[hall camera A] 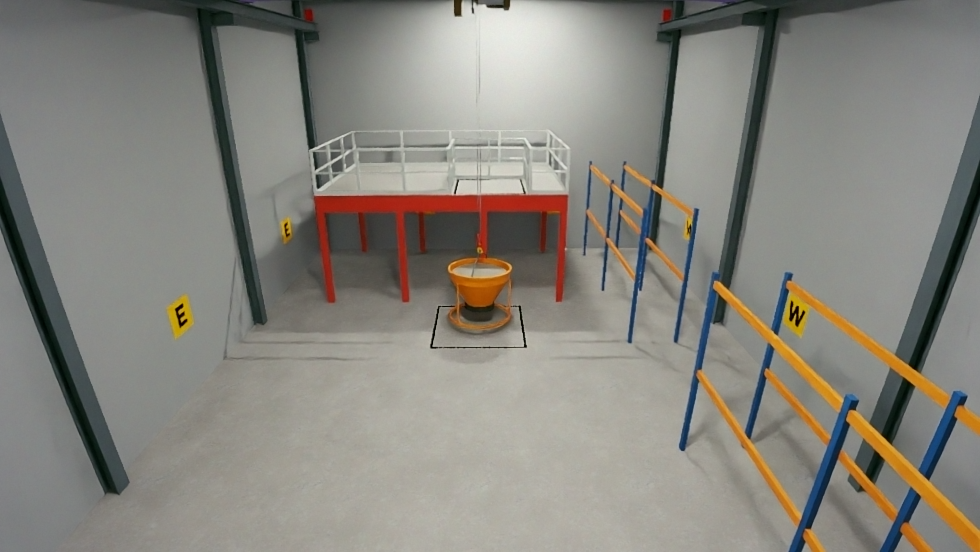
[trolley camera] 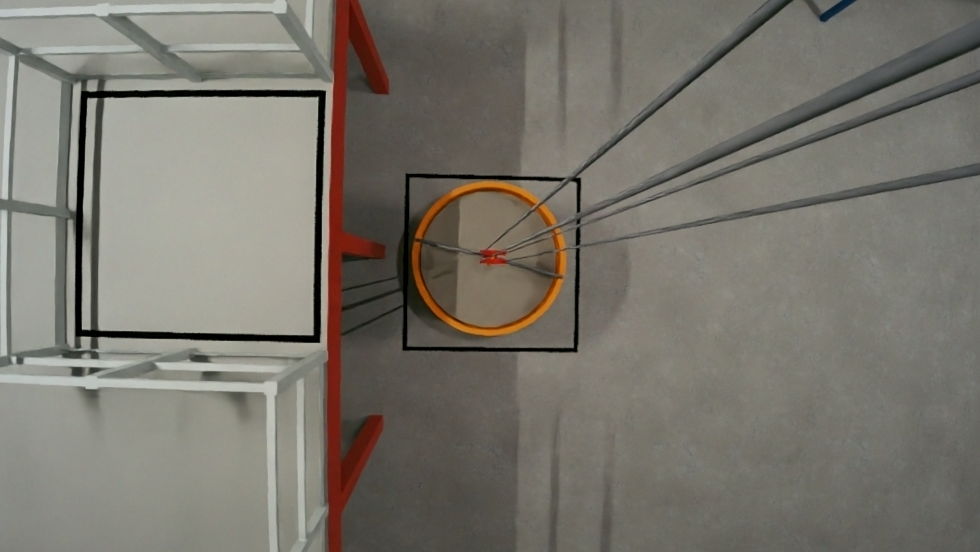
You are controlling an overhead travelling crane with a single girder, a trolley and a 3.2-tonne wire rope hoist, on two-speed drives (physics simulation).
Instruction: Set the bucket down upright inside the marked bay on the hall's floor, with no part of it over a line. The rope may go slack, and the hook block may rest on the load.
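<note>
The orange bucket (hall camera A: 480,291) (trolley camera: 558,274) is upright, with its round base ring within the outline of the marked bay (hall camera A: 477,347) (trolley camera: 577,308) in hall camera A. Whether the base touches the floor cannot be told. In the trolley view the bucket's rim shows inside the black lines, nearest the left and top ones, and hides its base. The red hook block and hook, my gripper (hall camera A: 480,250) (trolley camera: 493,257), are above the middle of the bucket and hold it by its thin bail. The ropes look straight.
A red platform (hall camera A: 438,203) (trolley camera: 335,274) with white railings stands behind the bay, to its left in the trolley view. Another black-outlined square (trolley camera: 198,336) is on its deck. Blue and orange barriers (hall camera A: 774,336) stand along the right side of the hall.
</note>
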